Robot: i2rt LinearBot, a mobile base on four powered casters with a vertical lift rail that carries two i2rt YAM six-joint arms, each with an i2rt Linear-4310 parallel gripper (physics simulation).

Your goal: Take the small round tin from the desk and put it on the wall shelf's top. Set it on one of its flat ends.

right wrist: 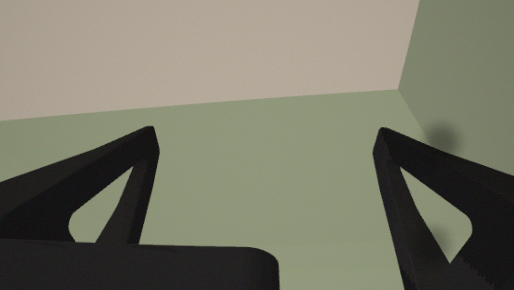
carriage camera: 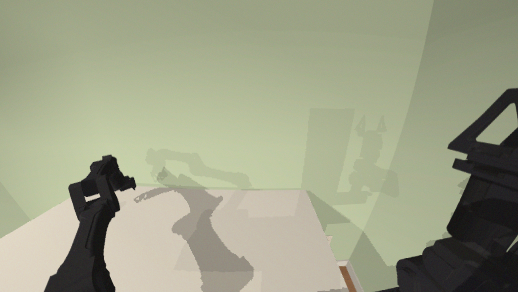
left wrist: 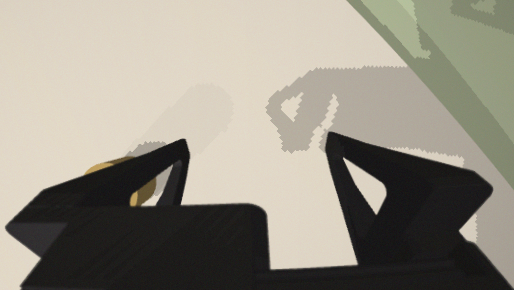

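Observation:
The small round tin, brass-coloured, is on the pale desk at the left of the left wrist view. It is partly hidden behind the left-hand finger, so which way it lies is unclear. My left gripper is open and empty, above the desk, with the tin outside its fingers. In the carriage view its arm reaches over the desk's left part, but the fingertips are hard to make out. My right gripper is open and empty, away from the desk. The wall shelf does not show as an object in these views.
A green wall rises behind the desk. A white-edged thing with a brown inside stands just right of the desk. Shadows of both arms fall on the wall and desk. The right arm fills the carriage view's right edge.

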